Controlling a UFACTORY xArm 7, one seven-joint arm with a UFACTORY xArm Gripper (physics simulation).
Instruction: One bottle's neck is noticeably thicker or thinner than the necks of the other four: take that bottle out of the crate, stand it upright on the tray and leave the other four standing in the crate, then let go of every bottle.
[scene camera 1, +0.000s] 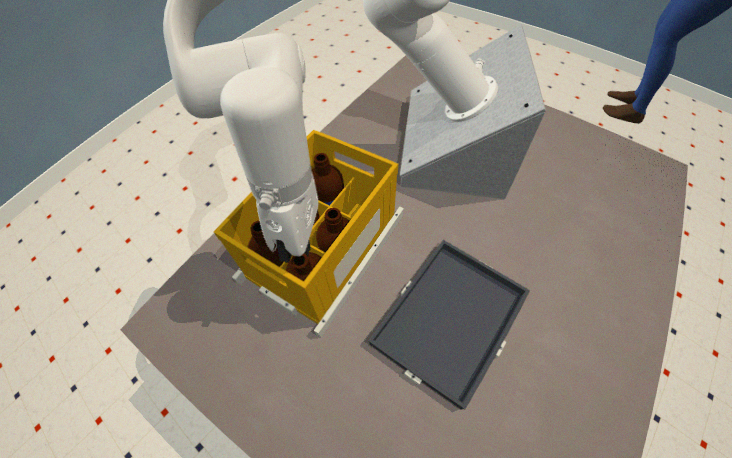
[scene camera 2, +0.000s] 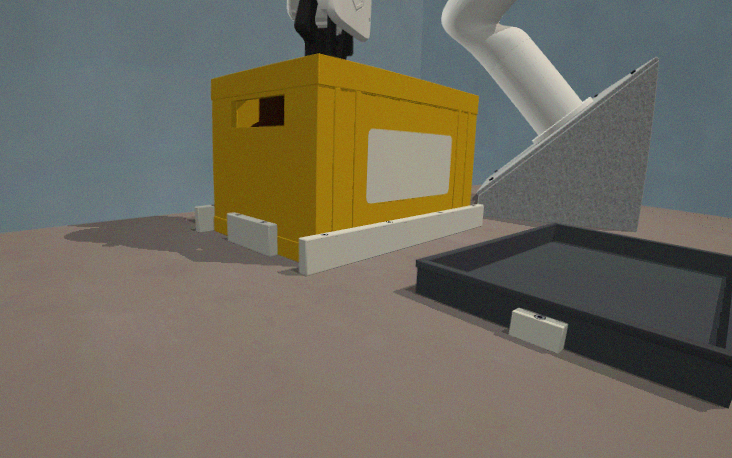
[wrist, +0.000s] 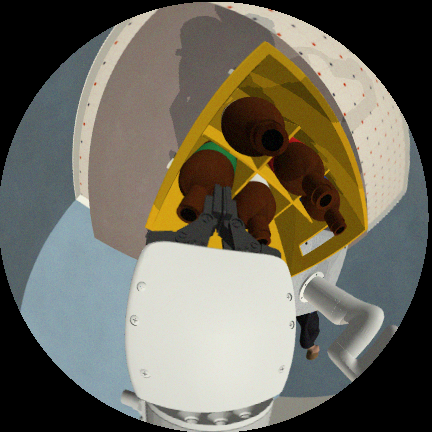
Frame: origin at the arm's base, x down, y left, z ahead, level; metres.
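Seen in the pictures: gripper, fingertip midpoint: (scene camera 1: 300, 251) (wrist: 219, 195); arm's base at its link origin: (scene camera 1: 471, 100) (scene camera 2: 563, 123) (wrist: 310, 286).
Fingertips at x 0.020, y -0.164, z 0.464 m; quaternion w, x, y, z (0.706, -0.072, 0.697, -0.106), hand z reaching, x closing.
Observation:
Offsets run from my fingertips to a thing's middle. "spot": to the spot under its first point.
The yellow crate @(dx +0.054, dy -0.023, dz -0.084 m) (scene camera 1: 350, 253) (scene camera 2: 264, 178) (wrist: 197, 127) holds the brown bottles, all upright in their compartments. In the wrist view, the green-banded bottle @(dx +0.051, dy +0.012, dz +0.013 m) (wrist: 206, 172) (scene camera 1: 300, 264) and white-banded bottle @(dx +0.056, dy +0.025, dz -0.073 m) (wrist: 257, 202) (scene camera 1: 331, 229) are nearest my fingers. The red-banded bottle @(dx +0.056, dy -0.067, dz -0.094 m) (wrist: 298, 166), blue-banded bottle @(dx +0.056, dy -0.054, dz -0.180 m) (wrist: 327, 212) (scene camera 1: 327, 183) and a bottle with hidden band @(dx +0.056, dy -0.077, dz -0.003 m) (wrist: 250, 122) (scene camera 1: 256, 236) stand beyond. I cannot tell which neck differs. My gripper (wrist: 219, 195) is shut and empty, its fingertips together over the crate between the green- and white-banded bottles. The dark tray @(dx +0.129, dy +0.265, dz -0.040 m) (scene camera 1: 445, 318) (scene camera 2: 599, 318) holds no bottle.
Yellow dividers separate the compartments, and the crate walls rise around the bottles. Pale strips @(spot: dx +0.111, dy +0.073, dz -0.054 m) (scene camera 1: 358, 270) (scene camera 2: 388, 234) stand along the crate base. The grey robot pedestal (scene camera 1: 458, 156) (scene camera 2: 588, 178) stands behind the crate and tray. A person's legs (scene camera 1: 658, 59) show at the back right.

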